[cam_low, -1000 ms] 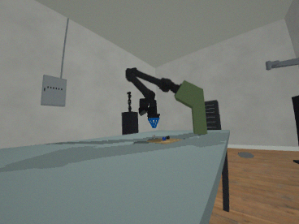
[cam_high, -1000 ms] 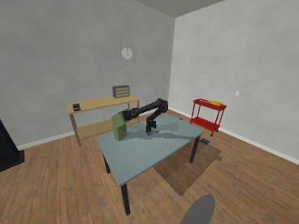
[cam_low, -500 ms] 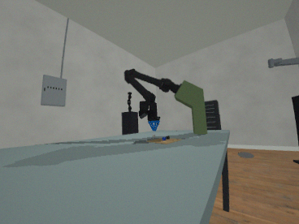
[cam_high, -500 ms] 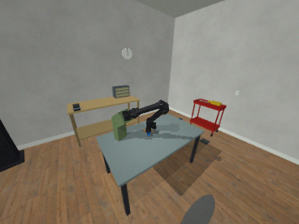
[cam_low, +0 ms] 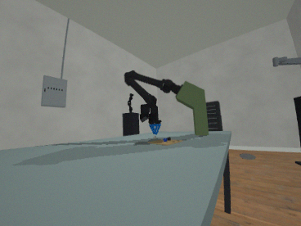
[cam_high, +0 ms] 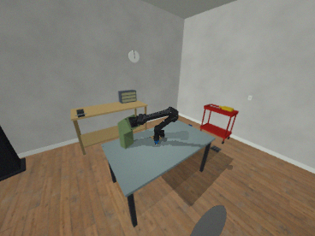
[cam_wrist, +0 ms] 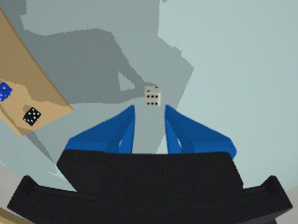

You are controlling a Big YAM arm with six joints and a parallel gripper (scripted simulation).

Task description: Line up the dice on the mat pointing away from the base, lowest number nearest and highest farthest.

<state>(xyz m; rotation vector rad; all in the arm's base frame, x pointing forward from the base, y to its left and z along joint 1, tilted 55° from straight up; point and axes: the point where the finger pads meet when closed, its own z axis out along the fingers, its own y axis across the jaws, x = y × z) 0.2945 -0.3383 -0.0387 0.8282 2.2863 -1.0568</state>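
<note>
The white die is 3 cm below my hand. The rest, counted from my hand: blue die 15 cm ahead, 12 cm to the left, 3 cm below; then black die 10 cm ahead, 13 cm to the left, 3 cm below; then tan mat 14 cm ahead, 12 cm to the left, 4 cm below.
</note>
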